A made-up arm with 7 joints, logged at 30 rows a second.
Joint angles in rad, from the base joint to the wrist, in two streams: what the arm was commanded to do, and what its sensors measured. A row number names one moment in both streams.
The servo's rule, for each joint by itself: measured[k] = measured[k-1] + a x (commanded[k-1-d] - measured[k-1]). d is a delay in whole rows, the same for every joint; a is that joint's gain. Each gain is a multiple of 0.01, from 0.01 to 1. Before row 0 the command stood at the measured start. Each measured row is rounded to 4 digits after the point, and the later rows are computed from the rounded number. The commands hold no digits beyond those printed.
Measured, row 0:
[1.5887, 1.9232, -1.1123, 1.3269, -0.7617, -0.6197, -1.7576]
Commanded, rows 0 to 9:
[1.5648, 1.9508, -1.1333, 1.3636, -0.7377, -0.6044, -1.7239]
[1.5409, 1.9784, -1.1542, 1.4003, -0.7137, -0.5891, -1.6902]
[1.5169, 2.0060, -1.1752, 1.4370, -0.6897, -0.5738, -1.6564]
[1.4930, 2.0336, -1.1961, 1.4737, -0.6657, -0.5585, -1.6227]
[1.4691, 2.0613, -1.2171, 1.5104, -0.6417, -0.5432, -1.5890]
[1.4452, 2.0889, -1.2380, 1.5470, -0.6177, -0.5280, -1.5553]
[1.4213, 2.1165, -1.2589, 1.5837, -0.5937, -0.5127, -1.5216]
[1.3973, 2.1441, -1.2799, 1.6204, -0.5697, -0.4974, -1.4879]
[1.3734, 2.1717, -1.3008, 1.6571, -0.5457, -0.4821, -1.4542]
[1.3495, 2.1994, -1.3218, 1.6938, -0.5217, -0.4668, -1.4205]
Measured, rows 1 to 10:
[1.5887, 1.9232, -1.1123, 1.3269, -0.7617, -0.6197, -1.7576]
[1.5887, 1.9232, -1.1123, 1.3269, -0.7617, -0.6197, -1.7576]
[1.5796, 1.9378, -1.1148, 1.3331, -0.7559, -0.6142, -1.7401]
[1.5649, 1.9593, -1.1195, 1.3445, -0.7458, -0.6052, -1.7142]
[1.5467, 1.9841, -1.1262, 1.3602, -0.7323, -0.5939, -1.6841]
[1.5263, 2.0103, -1.1346, 1.3795, -0.7163, -0.5812, -1.6522]
[1.5046, 2.0373, -1.1445, 1.4018, -0.6984, -0.5675, -1.6193]
[1.4820, 2.0646, -1.1557, 1.4265, -0.6790, -0.5533, -1.5860]
[1.4589, 2.0921, -1.1681, 1.4532, -0.6585, -0.5387, -1.5525]
[1.4355, 2.1197, -1.1815, 1.4816, -0.6372, -0.5238, -1.5189]
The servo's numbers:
d 2
a 0.38 0.53 0.12 0.17 0.24 0.36 0.52

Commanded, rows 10 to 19:
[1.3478, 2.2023, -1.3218, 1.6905, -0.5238, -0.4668, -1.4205]
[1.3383, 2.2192, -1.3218, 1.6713, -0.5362, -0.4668, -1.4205]
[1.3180, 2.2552, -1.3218, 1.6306, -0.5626, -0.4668, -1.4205]
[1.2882, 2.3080, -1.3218, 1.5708, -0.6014, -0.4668, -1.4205]
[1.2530, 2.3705, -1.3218, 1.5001, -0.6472, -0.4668, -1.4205]
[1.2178, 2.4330, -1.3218, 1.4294, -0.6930, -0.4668, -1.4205]
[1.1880, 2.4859, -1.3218, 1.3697, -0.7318, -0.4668, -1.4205]
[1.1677, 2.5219, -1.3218, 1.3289, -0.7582, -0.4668, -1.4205]
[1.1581, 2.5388, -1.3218, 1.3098, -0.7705, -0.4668, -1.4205]
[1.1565, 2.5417, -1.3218, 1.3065, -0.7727, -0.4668, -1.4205]
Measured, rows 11 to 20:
[1.4119, 2.1473, -1.1958, 1.5114, -0.6152, -0.5088, -1.4853]
[1.3882, 2.1749, -1.2109, 1.5424, -0.5928, -0.4937, -1.4516]
[1.3728, 2.1894, -1.2242, 1.5676, -0.5762, -0.4840, -1.4354]
[1.3597, 2.2052, -1.2359, 1.5852, -0.5666, -0.4778, -1.4277]
[1.3439, 2.2317, -1.2462, 1.5929, -0.5656, -0.4738, -1.4240]
[1.3227, 2.2721, -1.2553, 1.5891, -0.5742, -0.4713, -1.4222]
[1.2962, 2.3243, -1.2633, 1.5740, -0.5917, -0.4697, -1.4213]
[1.2664, 2.3819, -1.2703, 1.5494, -0.6160, -0.4687, -1.4209]
[1.2366, 2.4370, -1.2765, 1.5189, -0.6438, -0.4680, -1.4207]
[1.2104, 2.4820, -1.2819, 1.4866, -0.6713, -0.4676, -1.4206]

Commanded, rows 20 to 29:
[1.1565, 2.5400, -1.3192, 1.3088, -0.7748, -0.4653, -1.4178]
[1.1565, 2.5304, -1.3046, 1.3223, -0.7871, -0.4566, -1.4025]
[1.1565, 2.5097, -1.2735, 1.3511, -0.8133, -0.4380, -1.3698]
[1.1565, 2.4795, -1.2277, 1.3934, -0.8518, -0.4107, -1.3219]
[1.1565, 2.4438, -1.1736, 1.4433, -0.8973, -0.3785, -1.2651]
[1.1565, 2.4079, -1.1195, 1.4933, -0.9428, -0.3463, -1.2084]
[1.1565, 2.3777, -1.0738, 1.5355, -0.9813, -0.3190, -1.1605]
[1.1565, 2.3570, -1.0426, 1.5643, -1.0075, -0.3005, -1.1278]
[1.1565, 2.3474, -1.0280, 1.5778, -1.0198, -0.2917, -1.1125]
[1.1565, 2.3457, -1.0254, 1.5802, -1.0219, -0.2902, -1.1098]
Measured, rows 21 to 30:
[1.1905, 2.5121, -1.2867, 1.4565, -0.6951, -0.4673, -1.4205]
[1.1776, 2.5278, -1.2909, 1.4310, -0.7137, -0.4671, -1.4205]
[1.1696, 2.5343, -1.2943, 1.4102, -0.7284, -0.4665, -1.4191]
[1.1646, 2.5322, -1.2955, 1.3953, -0.7425, -0.4629, -1.4105]
[1.1615, 2.5203, -1.2929, 1.3878, -0.7595, -0.4539, -1.3893]
[1.1596, 2.4987, -1.2851, 1.3888, -0.7817, -0.4383, -1.3543]
[1.1584, 2.4696, -1.2717, 1.3981, -0.8094, -0.4168, -1.3079]
[1.1577, 2.4369, -1.2534, 1.4143, -0.8414, -0.3914, -1.2562]
[1.1572, 2.4055, -1.2318, 1.4349, -0.8750, -0.3653, -1.2064]
[1.1569, 2.3798, -1.2091, 1.4569, -0.9068, -0.3420, -1.1655]

